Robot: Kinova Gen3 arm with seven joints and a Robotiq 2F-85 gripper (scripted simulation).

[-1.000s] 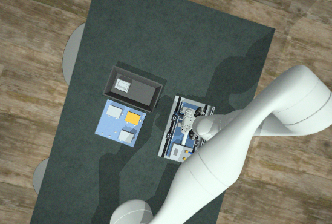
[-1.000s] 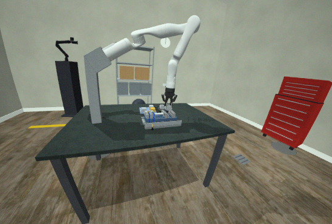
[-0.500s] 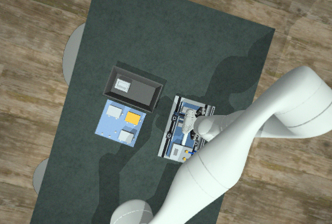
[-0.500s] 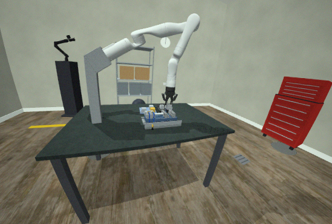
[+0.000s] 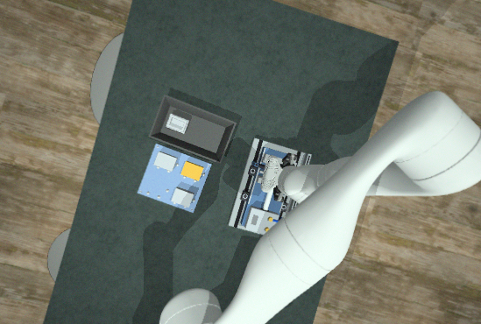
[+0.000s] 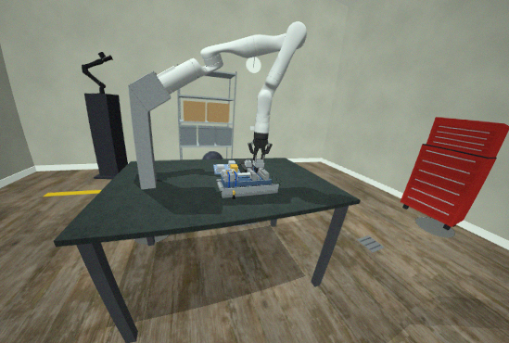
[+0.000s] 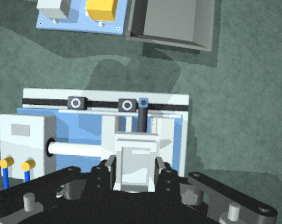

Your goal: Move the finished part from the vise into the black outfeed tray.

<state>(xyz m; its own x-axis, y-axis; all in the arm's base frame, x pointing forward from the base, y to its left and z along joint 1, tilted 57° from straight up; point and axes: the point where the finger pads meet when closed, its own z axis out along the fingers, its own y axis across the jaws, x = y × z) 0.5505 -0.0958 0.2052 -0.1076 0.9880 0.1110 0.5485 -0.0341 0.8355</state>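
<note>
My hand is 13 cm above the vise, 6 cm past it and 2 cm to the left of it. From my hand the other things lie so: light blue fixture plate: 27 cm to the left, 17 cm behind, 16 cm below; then orange block: 23 cm to the left, 14 cm below, 12 cm behind.
</note>
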